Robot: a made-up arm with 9 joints.
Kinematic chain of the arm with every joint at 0, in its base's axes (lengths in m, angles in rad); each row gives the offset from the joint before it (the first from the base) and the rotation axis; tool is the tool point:
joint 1: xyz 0 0 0.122 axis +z
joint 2: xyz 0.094 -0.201 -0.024 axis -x
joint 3: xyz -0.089 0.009 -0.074 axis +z
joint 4: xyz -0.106 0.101 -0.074 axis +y
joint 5: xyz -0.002 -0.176 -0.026 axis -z
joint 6: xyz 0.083 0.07 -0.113 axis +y
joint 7: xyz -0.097 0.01 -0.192 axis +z
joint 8: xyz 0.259 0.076 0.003 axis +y
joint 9: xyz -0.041 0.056 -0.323 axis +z
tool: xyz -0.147 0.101 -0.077
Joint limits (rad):
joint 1: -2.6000..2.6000
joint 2: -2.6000..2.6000
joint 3: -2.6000..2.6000
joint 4: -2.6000..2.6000
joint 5: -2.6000..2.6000
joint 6: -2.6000..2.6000
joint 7: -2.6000..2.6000
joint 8: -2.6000..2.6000
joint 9: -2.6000..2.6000
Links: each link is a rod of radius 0.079 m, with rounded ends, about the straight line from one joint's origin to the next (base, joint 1, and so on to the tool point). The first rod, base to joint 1, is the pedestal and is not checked.
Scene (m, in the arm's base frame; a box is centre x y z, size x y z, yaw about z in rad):
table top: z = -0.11
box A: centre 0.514 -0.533 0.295 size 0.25 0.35 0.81 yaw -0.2
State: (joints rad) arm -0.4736 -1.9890 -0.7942 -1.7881 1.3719 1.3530 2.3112 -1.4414 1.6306
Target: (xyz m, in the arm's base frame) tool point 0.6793 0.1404 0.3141
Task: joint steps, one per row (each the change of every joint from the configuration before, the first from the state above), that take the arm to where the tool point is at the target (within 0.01 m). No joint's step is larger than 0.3 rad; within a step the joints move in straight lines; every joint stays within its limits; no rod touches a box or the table.
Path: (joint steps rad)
1: -0.0941 0.1138 -0.0056 -0.0639 -0.2603 -0.0589 -0.0119 0.0952 0.1939
2: -0.0941 0.1139 -0.0056 -0.0639 -0.2603 -0.0589 -0.0119 0.0952 0.1939
3: -0.0941 0.1138 -0.0056 -0.0639 -0.2603 -0.0589 -0.0120 0.0952 0.1938
4: -0.0941 0.1139 -0.0056 -0.0640 -0.2604 -0.0589 -0.0119 0.0952 0.1939
5: -0.0941 0.1138 -0.0055 -0.0639 -0.2603 -0.0589 -0.0119 0.0952 0.1939
6: 0.2732 -0.2146 -0.0037 0.0904 -0.0192 -0.0182 -0.0982 -0.0512 -0.0946
7: 0.2732 -0.2146 -0.0036 0.0904 -0.0192 -0.0182 -0.0982 -0.0513 -0.0945
8: 0.2731 -0.2146 -0.0036 0.0904 -0.0192 -0.0182 -0.0982 -0.0512 -0.0946
9: 0.2732 -0.2146 -0.0036 0.0904 -0.0192 -0.0181 -0.0983 -0.0512 -0.0946
10: 0.2732 -0.2146 -0.0036 0.0904 -0.0191 -0.0182 -0.0982 -0.0512 -0.0946
11: -0.0541 0.2231 -0.1635 -0.0268 0.2796 -0.0561 0.2050 -0.0016 -0.2419
12: -0.0541 0.2230 -0.1636 -0.0267 0.2797 -0.0561 0.2050 -0.0017 -0.2419
13: -0.0540 0.2231 -0.1636 -0.0268 0.2796 -0.0561 0.2050 -0.0016 -0.2419

